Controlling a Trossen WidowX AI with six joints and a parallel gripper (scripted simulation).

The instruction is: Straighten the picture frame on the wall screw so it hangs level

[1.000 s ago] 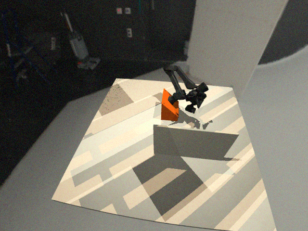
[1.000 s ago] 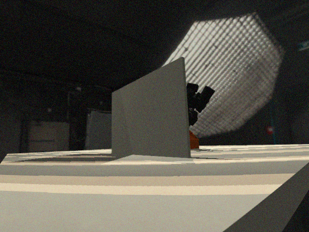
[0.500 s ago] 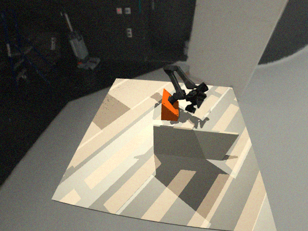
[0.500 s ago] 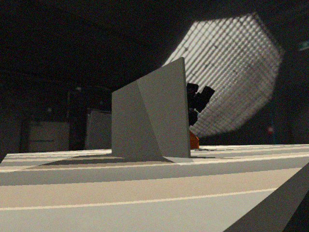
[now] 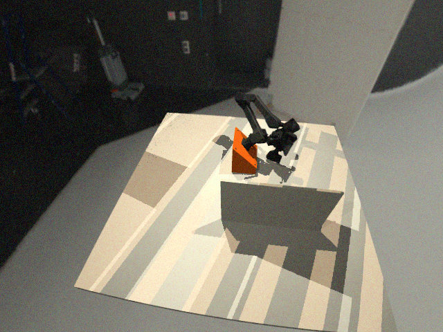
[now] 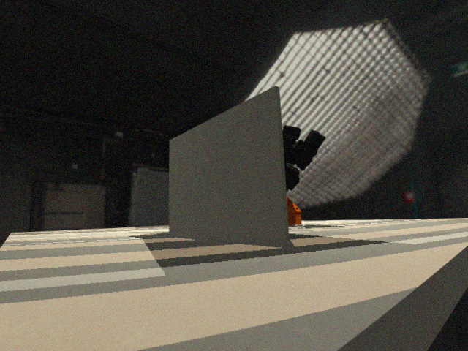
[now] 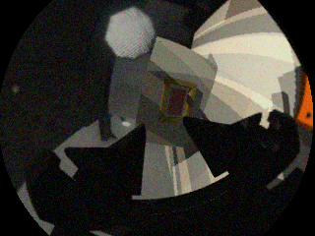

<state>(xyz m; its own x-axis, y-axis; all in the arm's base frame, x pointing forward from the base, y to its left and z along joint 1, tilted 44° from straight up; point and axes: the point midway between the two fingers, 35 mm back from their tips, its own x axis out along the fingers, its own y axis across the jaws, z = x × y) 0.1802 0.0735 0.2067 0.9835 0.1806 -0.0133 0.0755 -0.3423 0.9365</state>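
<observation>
Right now the picture frame is 19 cm ahead of my gripper tip and 8 cm below it. From my gripper tip the other things lie so: wall panel 20 cm ahead, 9 cm below.
</observation>
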